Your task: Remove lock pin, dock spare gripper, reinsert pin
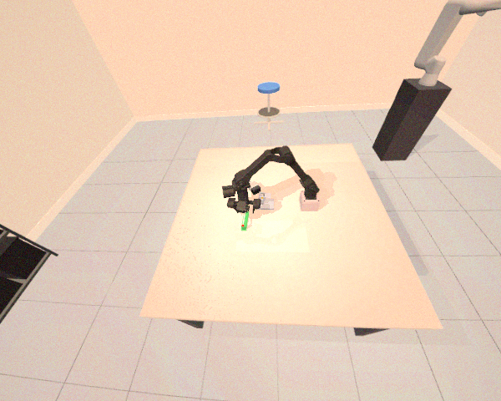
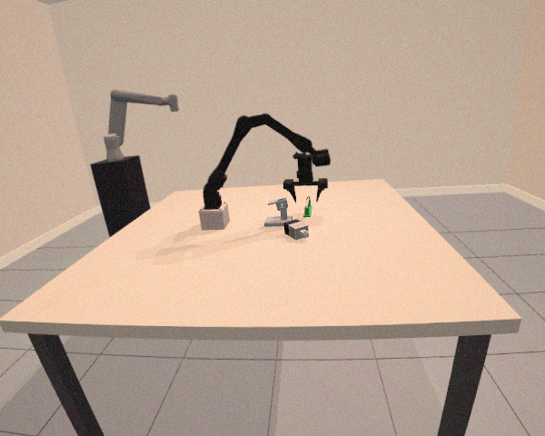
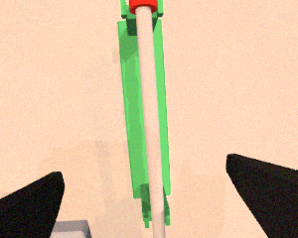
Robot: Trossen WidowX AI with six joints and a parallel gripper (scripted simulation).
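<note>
My gripper tip is 3 cm above the green cradle, 2 cm to the right of it and 1 cm short of it. Also, from my gripper tip: mount: 11 cm behind, 10 cm to the right; then spare gripper: 25 cm to the right, 4 cm behind, 3 cm below.
</note>
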